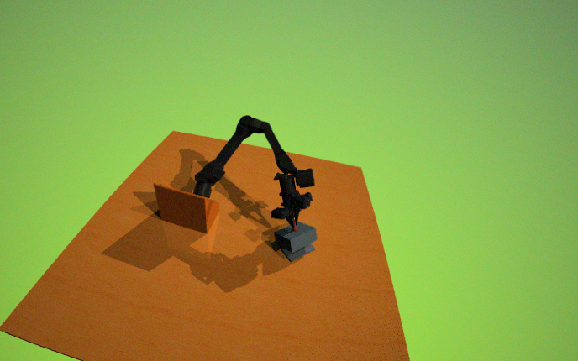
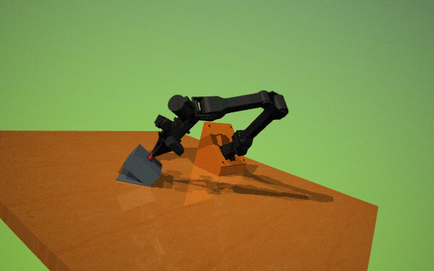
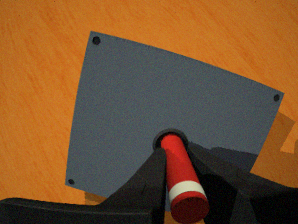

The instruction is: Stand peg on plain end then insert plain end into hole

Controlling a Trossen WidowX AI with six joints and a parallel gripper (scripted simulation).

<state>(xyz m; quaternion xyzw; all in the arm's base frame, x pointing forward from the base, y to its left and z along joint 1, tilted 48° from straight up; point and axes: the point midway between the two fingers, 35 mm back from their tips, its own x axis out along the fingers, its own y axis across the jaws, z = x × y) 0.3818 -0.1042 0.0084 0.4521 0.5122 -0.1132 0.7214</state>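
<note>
My gripper tip is 1 cm past the red peg, 1 cm to the right of it and 1 cm below it. Round my gripper tip: grey sloped panel (1 cm ahead, 2 cm to the right, 4 cm below).
</note>
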